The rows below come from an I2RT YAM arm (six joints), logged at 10 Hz.
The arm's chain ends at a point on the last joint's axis. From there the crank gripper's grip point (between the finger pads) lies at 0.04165 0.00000 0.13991 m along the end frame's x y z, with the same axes.
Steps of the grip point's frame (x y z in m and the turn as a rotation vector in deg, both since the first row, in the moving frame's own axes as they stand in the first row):
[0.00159, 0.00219, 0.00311, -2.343, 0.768, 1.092]
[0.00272, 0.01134, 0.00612, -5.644, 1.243, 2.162]
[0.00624, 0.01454, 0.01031, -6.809, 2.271, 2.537]
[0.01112, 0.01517, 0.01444, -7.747, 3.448, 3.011]
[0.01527, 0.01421, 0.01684, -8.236, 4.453, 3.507]
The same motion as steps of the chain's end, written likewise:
[-0.00022, -0.00433, 0.00381, -2.343, 0.768, 1.092]
[-0.00001, -0.00400, 0.00781, -5.644, 1.243, 2.162]
[0.00115, -0.00390, 0.01316, -6.809, 2.271, 2.537]
[0.00336, -0.00590, 0.01861, -7.747, 3.448, 3.011]
[0.00527, -0.00844, 0.02211, -8.236, 4.453, 3.507]

